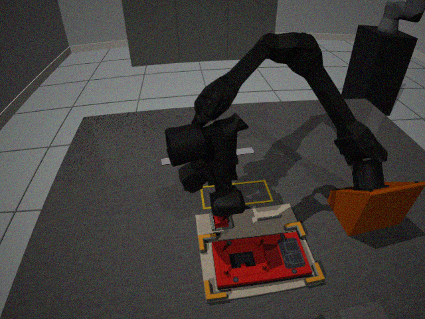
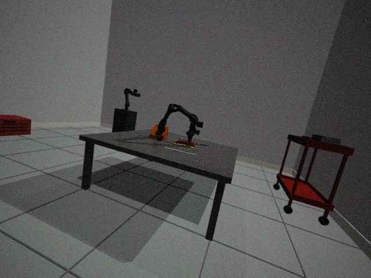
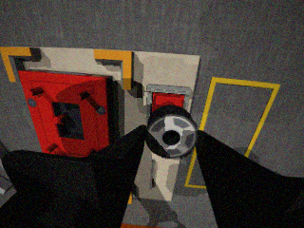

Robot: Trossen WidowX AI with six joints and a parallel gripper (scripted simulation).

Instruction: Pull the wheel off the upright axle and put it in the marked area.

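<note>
Right now the black upright axle is 3 cm below my gripper tip. From my gripper tip the other things lie so: grey wheel right at my gripper tip.
</note>
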